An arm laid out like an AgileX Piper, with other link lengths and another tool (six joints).
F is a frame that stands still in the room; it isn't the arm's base.
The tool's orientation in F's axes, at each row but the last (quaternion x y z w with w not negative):
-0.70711 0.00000 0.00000 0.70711
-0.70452 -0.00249 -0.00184 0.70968
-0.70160 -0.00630 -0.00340 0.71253
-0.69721 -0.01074 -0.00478 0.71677
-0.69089 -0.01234 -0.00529 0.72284
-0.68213 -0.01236 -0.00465 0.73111
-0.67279 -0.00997 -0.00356 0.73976
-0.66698 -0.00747 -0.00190 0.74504
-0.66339 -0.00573 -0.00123 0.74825
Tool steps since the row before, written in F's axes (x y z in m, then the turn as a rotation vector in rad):
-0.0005 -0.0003 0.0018 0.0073 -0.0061 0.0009
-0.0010 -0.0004 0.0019 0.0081 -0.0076 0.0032
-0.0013 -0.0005 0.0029 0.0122 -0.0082 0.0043
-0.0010 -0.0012 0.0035 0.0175 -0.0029 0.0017
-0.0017 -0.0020 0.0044 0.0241 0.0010 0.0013
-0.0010 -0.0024 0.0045 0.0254 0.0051 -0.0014
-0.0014 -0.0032 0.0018 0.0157 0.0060 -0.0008
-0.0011 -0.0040 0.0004 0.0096 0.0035 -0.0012
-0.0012 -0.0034 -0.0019 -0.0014 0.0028 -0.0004
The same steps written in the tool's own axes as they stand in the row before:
-0.0005 -0.0018 -0.0003 0.0073 -0.0009 -0.0061
-0.0010 -0.0019 -0.0004 0.0081 -0.0032 -0.0076
-0.0013 -0.0029 -0.0004 0.0122 -0.0043 -0.0082
-0.0009 -0.0036 -0.0011 0.0175 -0.0014 -0.0030
-0.0016 -0.0045 -0.0018 0.0241 -0.0007 0.0008
-0.0009 -0.0047 -0.0021 0.0254 0.0024 0.0047
-0.0014 -0.0021 -0.0030 0.0157 0.0017 0.0057
-0.0011 -0.0009 -0.0039 0.0096 0.0017 0.0033
-0.0012 0.0015 -0.0036 -0.0014 0.0007 0.0027

